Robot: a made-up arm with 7 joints.
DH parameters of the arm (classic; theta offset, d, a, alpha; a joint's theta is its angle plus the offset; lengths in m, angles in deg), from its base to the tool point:
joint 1: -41.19 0 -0.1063 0
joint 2: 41.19 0.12 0.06 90
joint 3: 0 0.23 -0.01 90
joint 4: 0 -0.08 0.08 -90
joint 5: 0 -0.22 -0.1 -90
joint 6: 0 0.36 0.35 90
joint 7: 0 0.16 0 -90
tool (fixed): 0 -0.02 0 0
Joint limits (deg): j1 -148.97..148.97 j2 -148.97..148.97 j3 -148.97..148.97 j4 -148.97..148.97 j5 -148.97..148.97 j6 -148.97..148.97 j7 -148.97..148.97
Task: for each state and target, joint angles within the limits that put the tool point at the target. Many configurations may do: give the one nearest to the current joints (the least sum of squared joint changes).
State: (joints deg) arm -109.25 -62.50 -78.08 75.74 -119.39 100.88 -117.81
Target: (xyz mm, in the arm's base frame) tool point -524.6 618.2 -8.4
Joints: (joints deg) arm -127.65 -70.59 -21.86 63.24 -94.08 115.28 -115.14
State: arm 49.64 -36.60 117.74 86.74 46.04 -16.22 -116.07
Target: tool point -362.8 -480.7 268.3
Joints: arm 58.42 -28.67 83.85 85.91 39.46 6.79 -115.97
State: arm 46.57 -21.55 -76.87 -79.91 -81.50 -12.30 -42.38
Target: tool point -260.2 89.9 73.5
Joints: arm 56.26 -20.21 -79.17 -86.60 -91.73 -12.40 -41.53
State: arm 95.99 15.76 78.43 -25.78 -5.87 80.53 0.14
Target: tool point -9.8 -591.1 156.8
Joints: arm 109.08 27.80 78.11 -26.60 -1.12 77.47 -0.58
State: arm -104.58 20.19 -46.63 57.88 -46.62 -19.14 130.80
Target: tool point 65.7 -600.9 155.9
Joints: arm -78.53 30.52 -34.87 20.44 -34.61 -25.30 129.32
